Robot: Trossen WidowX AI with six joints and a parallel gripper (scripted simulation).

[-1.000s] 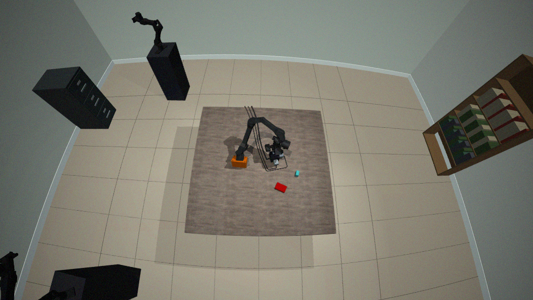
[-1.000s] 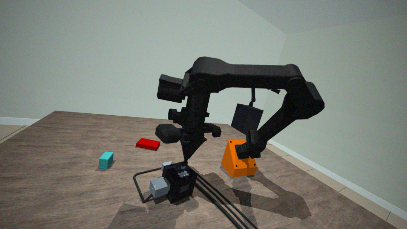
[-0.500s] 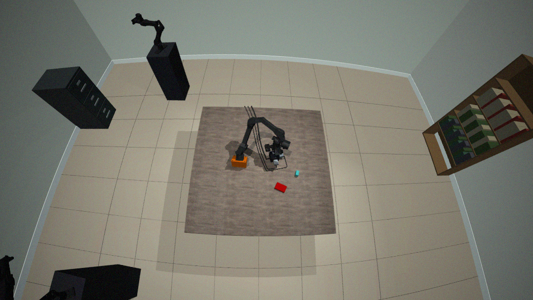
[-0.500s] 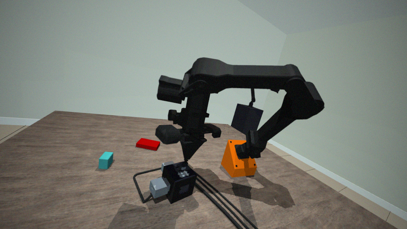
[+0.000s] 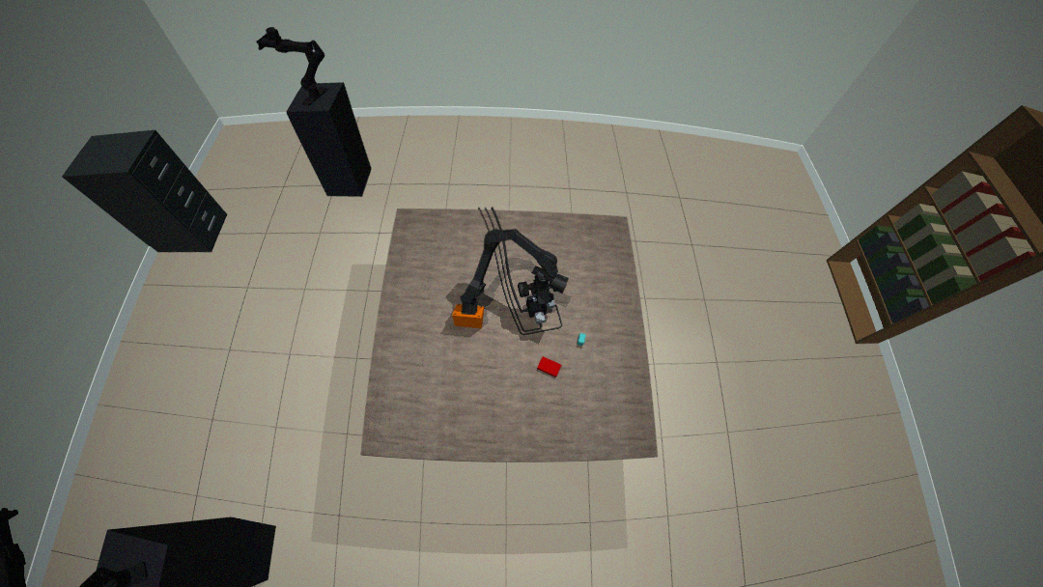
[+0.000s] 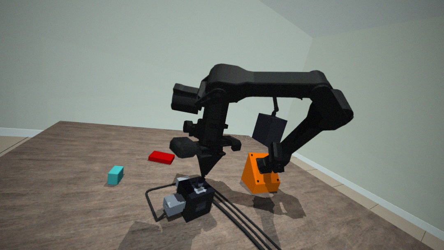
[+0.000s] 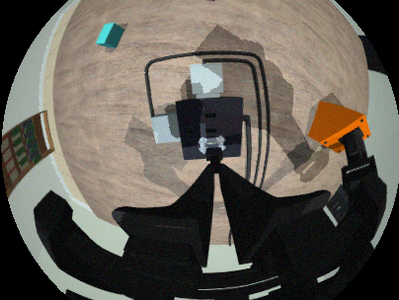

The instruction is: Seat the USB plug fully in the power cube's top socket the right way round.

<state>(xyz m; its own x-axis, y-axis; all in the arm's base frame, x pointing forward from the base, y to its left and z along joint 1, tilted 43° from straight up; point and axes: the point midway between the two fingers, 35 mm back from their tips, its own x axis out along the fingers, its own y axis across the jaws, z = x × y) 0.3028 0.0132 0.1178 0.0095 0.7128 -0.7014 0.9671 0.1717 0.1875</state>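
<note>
The USB plug lies 20 mm below my gripper tip. From my gripper tip the other things lie so: light grey socket: 60 mm below; teal block: 220 mm ahead, 170 mm to the right, 110 mm below; flat red block: 70 mm ahead, 300 mm to the right, 120 mm below.
</note>
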